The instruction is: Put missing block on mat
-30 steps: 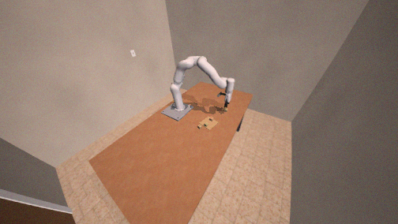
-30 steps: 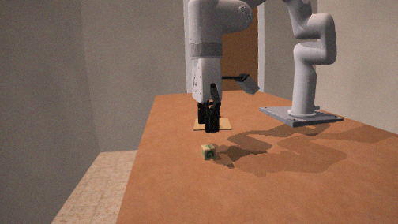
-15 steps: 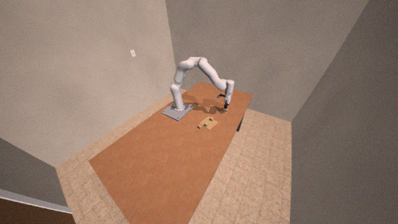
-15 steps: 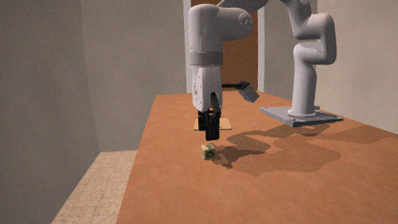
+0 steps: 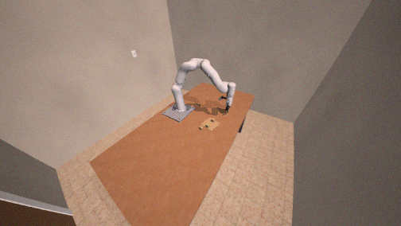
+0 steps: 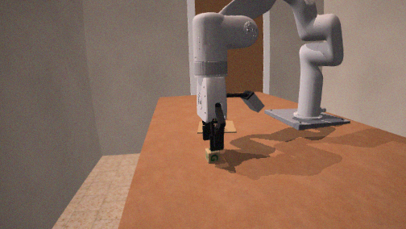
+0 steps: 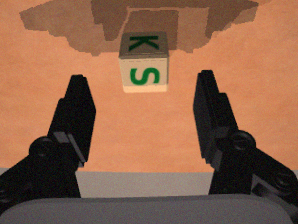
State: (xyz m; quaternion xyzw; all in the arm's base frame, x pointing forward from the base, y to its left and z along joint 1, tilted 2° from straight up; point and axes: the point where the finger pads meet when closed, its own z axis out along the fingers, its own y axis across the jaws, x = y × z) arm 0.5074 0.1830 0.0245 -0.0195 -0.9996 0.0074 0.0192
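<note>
Now: hand 50 mm above the block. Also, from my hand: mat 260 mm to the right, 100 mm behind, 60 mm below.
</note>
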